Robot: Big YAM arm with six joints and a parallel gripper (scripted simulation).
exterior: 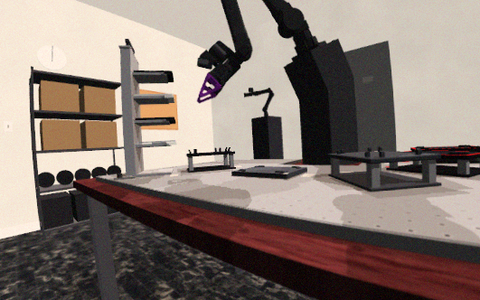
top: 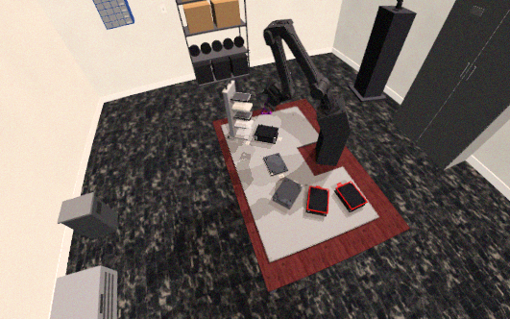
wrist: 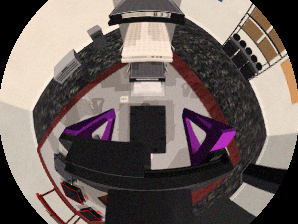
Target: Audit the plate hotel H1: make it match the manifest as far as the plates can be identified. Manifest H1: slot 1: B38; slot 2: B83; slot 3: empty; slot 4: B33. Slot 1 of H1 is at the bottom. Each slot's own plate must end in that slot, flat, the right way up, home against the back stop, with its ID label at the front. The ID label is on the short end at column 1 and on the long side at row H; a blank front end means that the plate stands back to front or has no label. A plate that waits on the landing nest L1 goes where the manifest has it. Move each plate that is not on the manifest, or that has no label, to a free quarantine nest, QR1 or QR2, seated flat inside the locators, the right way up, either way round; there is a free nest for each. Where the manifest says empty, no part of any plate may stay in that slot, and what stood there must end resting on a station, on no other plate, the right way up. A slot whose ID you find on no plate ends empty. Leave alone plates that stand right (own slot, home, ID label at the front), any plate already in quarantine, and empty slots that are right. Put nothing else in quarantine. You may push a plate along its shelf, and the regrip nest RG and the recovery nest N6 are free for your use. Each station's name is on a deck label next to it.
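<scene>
The white plate is 140 mm ahead of my hand and 70 mm to the right of it. From my hand the other things lie so: dark plate (140 mm ahead, 70 mm to the right, 80 mm above).
</scene>
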